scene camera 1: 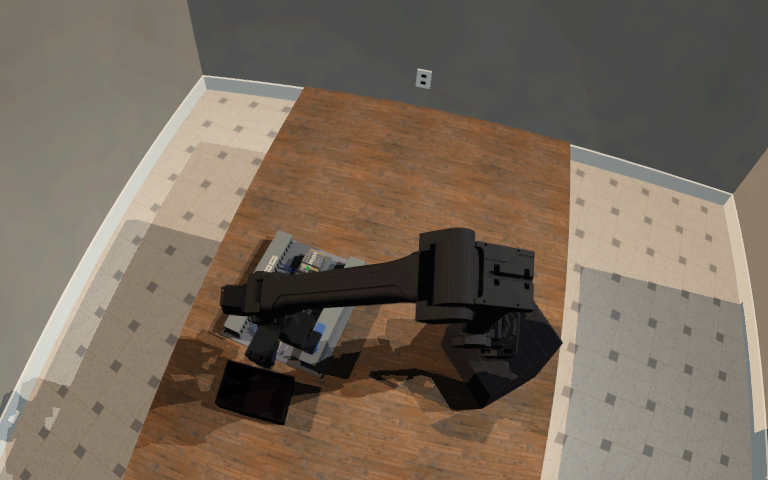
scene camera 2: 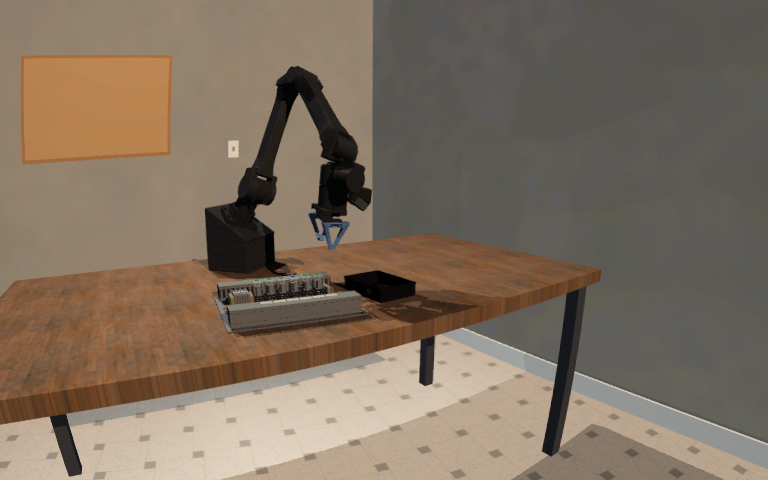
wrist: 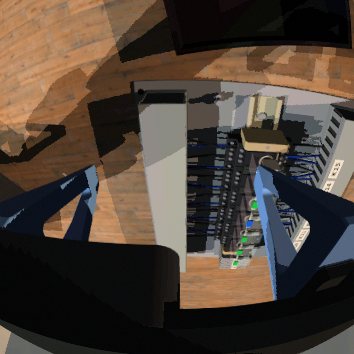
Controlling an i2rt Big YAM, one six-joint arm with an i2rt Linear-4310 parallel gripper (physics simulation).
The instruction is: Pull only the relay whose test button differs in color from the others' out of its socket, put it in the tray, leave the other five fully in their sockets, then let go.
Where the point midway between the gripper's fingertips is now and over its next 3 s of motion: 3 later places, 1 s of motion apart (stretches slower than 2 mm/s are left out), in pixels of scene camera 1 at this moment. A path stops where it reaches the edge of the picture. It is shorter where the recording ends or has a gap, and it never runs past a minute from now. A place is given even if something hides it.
My gripper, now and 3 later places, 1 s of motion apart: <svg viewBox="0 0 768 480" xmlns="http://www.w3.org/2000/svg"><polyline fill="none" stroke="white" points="296,341 283,324 289,307 288,307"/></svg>
